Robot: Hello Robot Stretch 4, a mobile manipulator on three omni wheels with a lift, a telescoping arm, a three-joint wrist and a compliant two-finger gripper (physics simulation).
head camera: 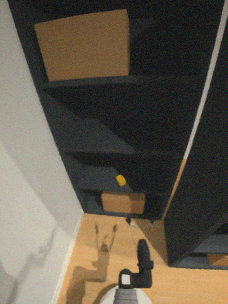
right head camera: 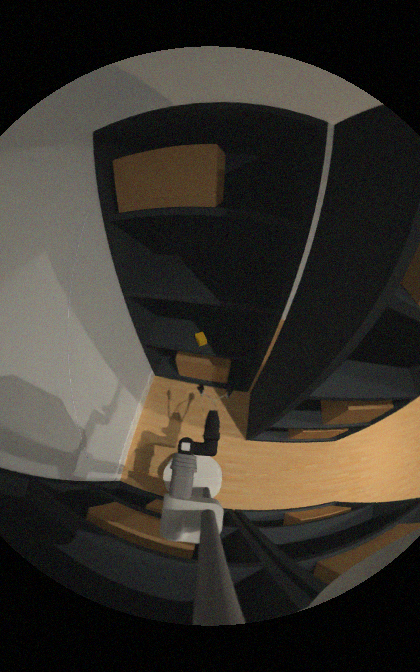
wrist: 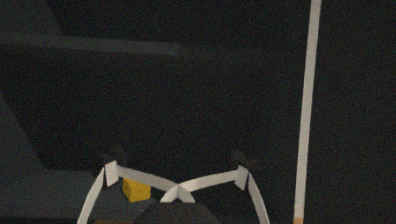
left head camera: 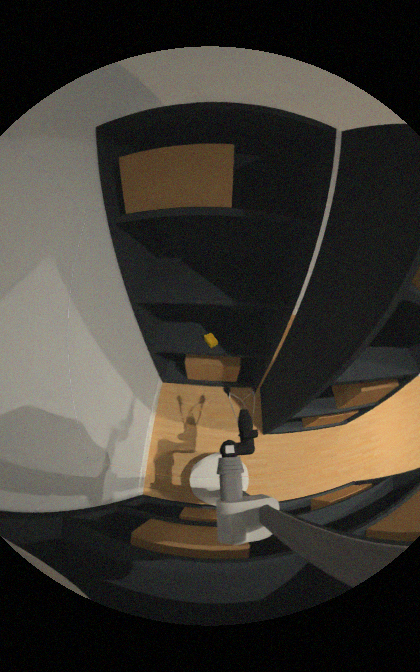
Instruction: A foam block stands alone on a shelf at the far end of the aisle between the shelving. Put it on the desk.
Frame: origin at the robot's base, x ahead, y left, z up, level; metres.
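Seen in the pictures: gripper, fingertip midpoint: [head camera: 140, 216] [wrist: 178, 160].
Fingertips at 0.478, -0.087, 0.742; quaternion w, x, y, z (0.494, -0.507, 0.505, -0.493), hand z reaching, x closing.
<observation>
Pixels of each thing's top centre, then the offset from my fingertips to it, as dx, dy, dz. Level surfaces: height alone.
- yellow foam block, top centre: [wrist: 136, 180] [head camera: 120, 178] +0.461, +0.126, -0.191
- low dark shelf board, surface height: dz -0.236
- brown box, top centre: [head camera: 123, 188] +0.526, +0.099, -0.423
- larger box, top centre: [head camera: 86, 21] +0.541, +0.267, +0.949
The yellow foam block [head camera: 121, 180] [left head camera: 211, 340] [right head camera: 201, 339] [wrist: 137, 190] stands on a low dark shelf board [head camera: 92, 179] [left head camera: 175, 336] of the end shelving. My gripper [head camera: 140, 222] [left head camera: 241, 391] [right head camera: 215, 390] [wrist: 178, 160] is open, its fingers wide apart with nothing between them. It is in front of the shelving, apart from the block. In the wrist view the block shows low and left of centre, just inside the left fingertip and partly behind the pale finger strip. The desk does not show in these views.
A brown box [head camera: 123, 202] [left head camera: 212, 369] [right head camera: 202, 367] sits under the block's shelf, and a larger box [head camera: 85, 47] [left head camera: 177, 177] sits high up. A pale wall [head camera: 30, 165] is on the left. A dark shelving side panel [head camera: 200, 175] [left head camera: 320, 300] stands close on the right.
</observation>
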